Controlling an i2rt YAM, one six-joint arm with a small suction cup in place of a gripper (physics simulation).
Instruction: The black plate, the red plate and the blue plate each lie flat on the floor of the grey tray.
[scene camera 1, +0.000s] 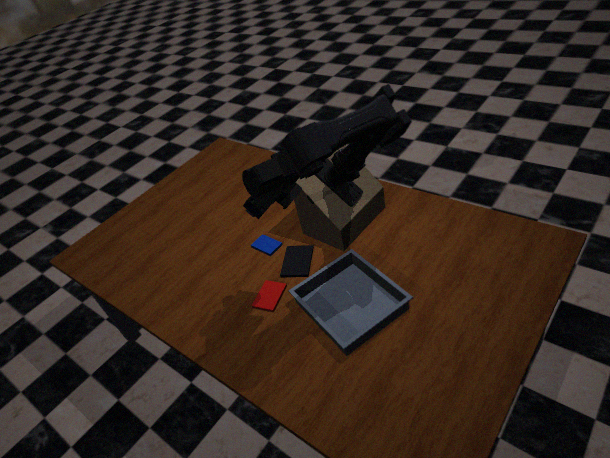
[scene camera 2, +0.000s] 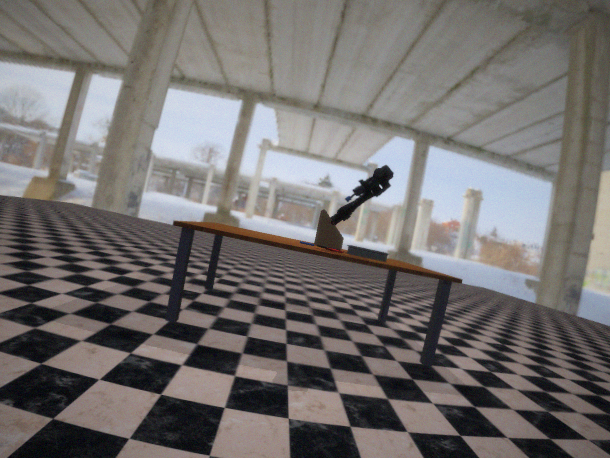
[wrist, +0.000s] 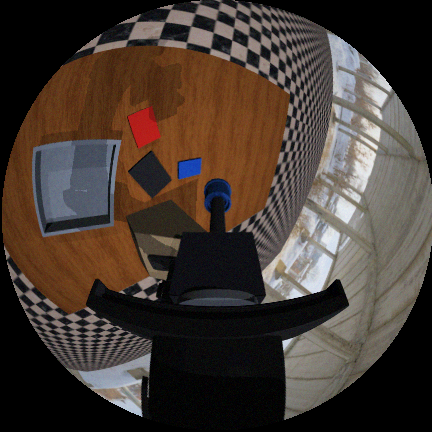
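Seen in the pictures: hand at its tool point: (scene camera 2: 346, 200) (wrist: 217, 190); arm's base at its link origin: (scene camera 1: 333, 178) (scene camera 2: 331, 222).
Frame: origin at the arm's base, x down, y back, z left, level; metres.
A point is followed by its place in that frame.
Observation:
The black plate (scene camera 1: 297, 260) @[x 0.165, y -0.215, z -0.024 m] (wrist: 150, 174) @[x 0.165, y -0.218, z -0.025 m] lies flat on the table between the blue plate and the tray. The red plate (scene camera 1: 270, 295) @[x 0.165, y -0.363, z -0.016 m] (wrist: 144, 127) @[x 0.164, y -0.359, z -0.022 m] lies flat on the table beside the tray. The smaller blue plate (scene camera 1: 266, 244) @[x 0.165, y -0.199, z -0.160 m] (wrist: 189, 168) @[x 0.165, y -0.196, z -0.161 m] lies flat on the table near the arm's base. The grey tray (scene camera 1: 345, 348) @[x 0.127, y -0.431, z 0.282 m] (scene camera 2: 367, 253) @[x 0.148, y -0.385, z 0.170 m] (wrist: 77, 232) @[x 0.124, y -0.180, z 0.235 m] stands upright; no plate lies in it. My gripper, a blue suction cup (wrist: 217, 192) (scene camera 2: 348, 199), is open with nothing on it. It is high above the table; in scene camera 1 the cup is hidden by the arm.
The arm's tan wedge-shaped base (scene camera 1: 322, 220) @[x 0.073, y -0.110, z 0.018 m] (scene camera 2: 328, 235) @[x 0.092, y -0.107, z -0.021 m] (wrist: 162, 220) @[x 0.085, y -0.108, z -0.009 m] stands on the wooden table (scene camera 1: 450, 280) @[x 0.175, y -0.092, z 0.405 m] (scene camera 2: 260, 240) @[x 0.181, y -0.608, z -0.440 m] (wrist: 240, 110) @[x 0.174, y -0.399, z -0.402 m], close behind the black plate and the tray. The arm's shadow falls across the table and the tray.

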